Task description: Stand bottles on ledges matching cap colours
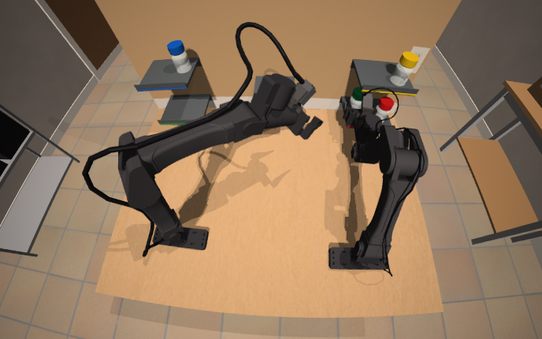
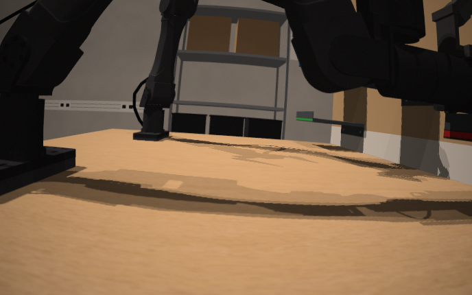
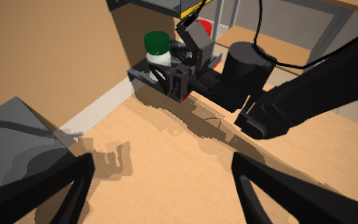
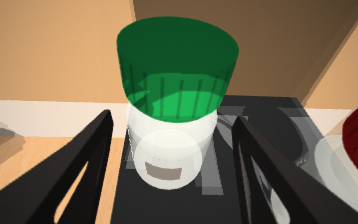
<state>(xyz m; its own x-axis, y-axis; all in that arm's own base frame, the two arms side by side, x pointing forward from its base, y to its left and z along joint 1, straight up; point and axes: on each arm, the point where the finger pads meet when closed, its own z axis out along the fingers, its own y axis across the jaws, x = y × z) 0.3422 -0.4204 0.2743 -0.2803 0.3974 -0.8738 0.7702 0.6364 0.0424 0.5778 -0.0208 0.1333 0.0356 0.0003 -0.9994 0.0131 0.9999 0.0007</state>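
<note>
My right gripper is now 10 mm short of the green-capped bottle and 10 mm above it. Round my right hand: blue-capped bottle: 30 mm behind, 670 mm to the left, 180 mm above; yellow-capped bottle: 20 mm behind, 100 mm to the right, 180 mm above; red-capped bottle: 20 mm behind, 100 mm to the right, 10 mm below.
</note>
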